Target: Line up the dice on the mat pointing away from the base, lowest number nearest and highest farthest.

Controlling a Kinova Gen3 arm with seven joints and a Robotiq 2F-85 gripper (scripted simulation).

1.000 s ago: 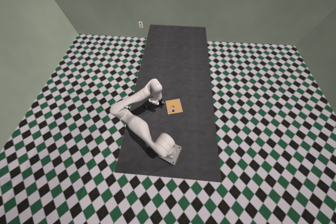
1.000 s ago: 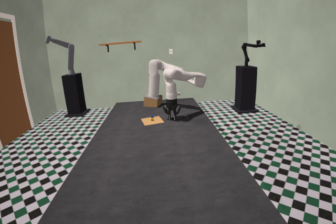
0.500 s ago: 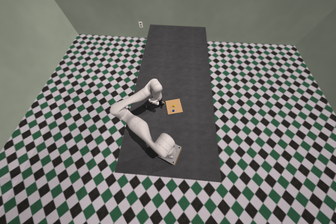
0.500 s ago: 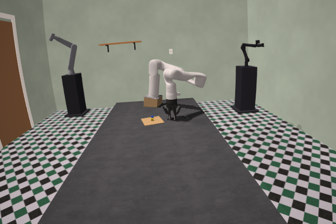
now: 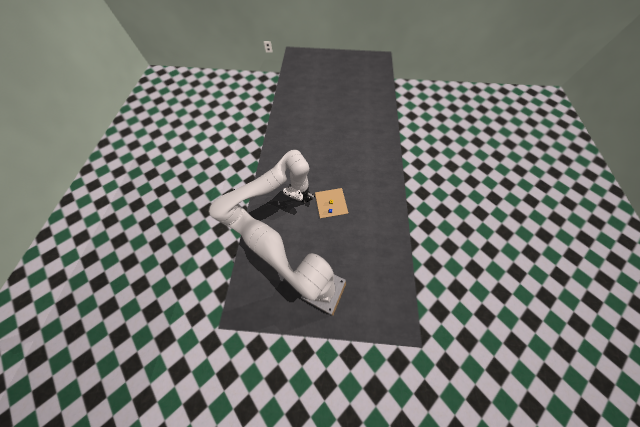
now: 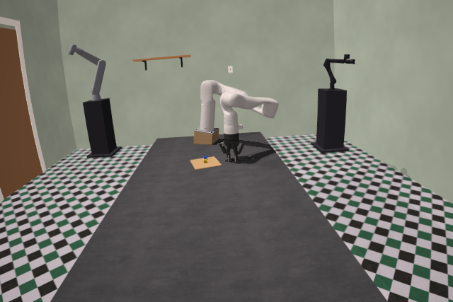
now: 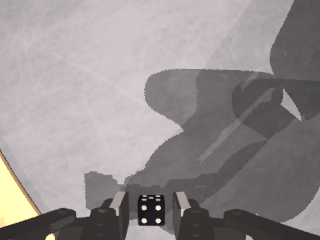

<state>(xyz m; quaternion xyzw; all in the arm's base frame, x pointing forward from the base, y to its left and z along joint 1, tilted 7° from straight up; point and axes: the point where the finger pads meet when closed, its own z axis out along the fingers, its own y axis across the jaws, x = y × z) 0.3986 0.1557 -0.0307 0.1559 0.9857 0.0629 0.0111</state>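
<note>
The black die lies 1 cm below my hand. From my hand the other things lie so: blue die: 4 cm behind, 15 cm to the right, 1 cm below; yellow die: 15 cm to the right, 1 cm below; tan mat: 15 cm to the right, 2 cm below.
</note>
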